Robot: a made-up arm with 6 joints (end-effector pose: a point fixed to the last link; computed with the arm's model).
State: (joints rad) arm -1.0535 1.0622 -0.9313 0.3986 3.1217 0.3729
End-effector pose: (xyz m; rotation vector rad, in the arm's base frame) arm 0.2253 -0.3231 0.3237 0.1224 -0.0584 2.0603
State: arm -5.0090 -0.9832 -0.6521 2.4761 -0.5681 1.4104
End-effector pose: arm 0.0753 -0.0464 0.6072 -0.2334 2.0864 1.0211
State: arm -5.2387 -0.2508 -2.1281 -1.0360 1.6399 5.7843
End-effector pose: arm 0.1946 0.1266 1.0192 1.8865 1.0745 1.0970
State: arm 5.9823 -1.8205 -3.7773 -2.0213 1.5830 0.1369
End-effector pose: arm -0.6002 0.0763 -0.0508 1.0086 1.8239 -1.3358
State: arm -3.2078 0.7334 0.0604 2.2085 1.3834 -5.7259
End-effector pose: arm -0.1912 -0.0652 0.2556 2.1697 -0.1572 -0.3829
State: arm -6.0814 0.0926 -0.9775 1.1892 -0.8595 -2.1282
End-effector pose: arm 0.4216 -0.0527 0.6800 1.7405 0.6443 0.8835
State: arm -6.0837 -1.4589 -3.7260 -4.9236 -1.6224 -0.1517
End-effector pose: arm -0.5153 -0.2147 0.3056 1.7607 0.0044 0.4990
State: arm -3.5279 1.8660 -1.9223 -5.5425 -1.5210 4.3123
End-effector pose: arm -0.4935 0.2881 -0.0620 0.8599 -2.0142 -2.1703
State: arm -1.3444 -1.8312 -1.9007 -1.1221 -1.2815 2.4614
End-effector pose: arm -0.0307 0.6818 0.3845 1.1228 1.6748 1.9763
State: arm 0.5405 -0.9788 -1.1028 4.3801 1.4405 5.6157
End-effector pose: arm 0.0000 -0.1134 0.8966 1.1561 0.3978 0.2817
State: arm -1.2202 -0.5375 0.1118 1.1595 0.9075 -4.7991
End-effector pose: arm 0.0462 -0.0320 0.4036 0.6448 2.3421 0.6405
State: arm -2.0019 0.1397 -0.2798 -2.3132 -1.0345 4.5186
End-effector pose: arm 0.0386 -0.1730 0.5119 1.1235 2.0361 0.8045
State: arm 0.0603 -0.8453 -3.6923 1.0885 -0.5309 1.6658
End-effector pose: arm -0.6018 -0.1576 0.6151 0.7462 -1.4749 0.0894
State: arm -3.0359 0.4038 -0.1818 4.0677 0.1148 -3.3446
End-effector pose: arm -0.1770 -0.0805 0.3241 0.9060 2.8919 0.2204
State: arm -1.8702 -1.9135 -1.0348 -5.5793 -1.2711 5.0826
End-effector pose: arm 0.0853 0.5773 0.4753 -1.1400 -0.1275 0.6116
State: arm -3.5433 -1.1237 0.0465 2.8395 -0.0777 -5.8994
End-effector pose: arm 0.0745 0.0005 0.3835 -2.5325 0.6425 1.4094
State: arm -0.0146 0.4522 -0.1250 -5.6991 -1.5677 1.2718
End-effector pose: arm 0.3673 -0.0693 0.4791 -1.5118 1.7406 -1.6996
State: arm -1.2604 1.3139 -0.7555 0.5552 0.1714 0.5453
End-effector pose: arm 0.0737 -0.3499 -0.0414 -1.0385 2.6223 1.0224
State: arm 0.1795 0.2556 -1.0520 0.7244 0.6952 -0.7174
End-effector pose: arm 0.5154 0.0965 0.4901 -2.6408 -0.4714 -0.3029
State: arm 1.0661 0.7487 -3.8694 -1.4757 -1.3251 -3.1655
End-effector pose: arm 0.0306 0.3315 0.7886 -0.2726 -1.3034 -0.3542
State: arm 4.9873 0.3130 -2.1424 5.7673 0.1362 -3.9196
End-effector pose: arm 0.1874 -0.5297 0.9378 0.0768 1.8464 -2.0605
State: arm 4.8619 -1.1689 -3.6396 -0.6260 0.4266 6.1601
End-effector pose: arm -0.0952 0.7684 0.4476 -1.3665 0.2768 1.0156
